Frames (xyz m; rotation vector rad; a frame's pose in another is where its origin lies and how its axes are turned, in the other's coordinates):
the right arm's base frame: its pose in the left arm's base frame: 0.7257 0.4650 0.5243 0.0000 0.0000 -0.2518
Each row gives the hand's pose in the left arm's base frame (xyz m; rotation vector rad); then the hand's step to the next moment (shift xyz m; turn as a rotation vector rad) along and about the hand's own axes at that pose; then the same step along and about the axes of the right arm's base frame.
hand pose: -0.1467 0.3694 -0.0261 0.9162 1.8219 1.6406
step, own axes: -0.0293 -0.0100 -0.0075 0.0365 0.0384 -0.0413
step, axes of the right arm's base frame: 0.0181 -0.0239 -0.0107 -0.0484 -0.0092 0.0457
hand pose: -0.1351 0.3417 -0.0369 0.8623 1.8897 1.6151
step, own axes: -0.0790 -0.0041 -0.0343 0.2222 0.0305 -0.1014
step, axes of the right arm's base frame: 0.0470 -0.0723 -0.0004 -0.2367 0.0423 0.0527
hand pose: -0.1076 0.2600 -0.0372 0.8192 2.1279 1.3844
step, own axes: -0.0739 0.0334 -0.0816 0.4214 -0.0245 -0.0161
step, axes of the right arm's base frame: 0.0290 -0.0893 0.0665 -0.3751 0.1894 -0.0430
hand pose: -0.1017 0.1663 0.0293 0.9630 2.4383 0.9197
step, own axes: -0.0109 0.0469 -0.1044 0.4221 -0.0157 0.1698
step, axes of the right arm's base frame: -0.0183 -0.0331 0.1086 -0.2971 0.2993 -0.1714
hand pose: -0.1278 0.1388 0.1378 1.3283 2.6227 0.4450
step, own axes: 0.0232 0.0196 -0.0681 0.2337 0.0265 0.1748
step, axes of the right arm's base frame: -0.0216 0.0119 0.0704 -0.1254 0.2117 -0.1591
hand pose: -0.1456 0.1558 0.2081 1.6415 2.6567 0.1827
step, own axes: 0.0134 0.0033 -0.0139 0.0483 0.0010 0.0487
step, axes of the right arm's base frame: -0.0070 0.0107 0.0148 -0.0287 0.0422 -0.0458
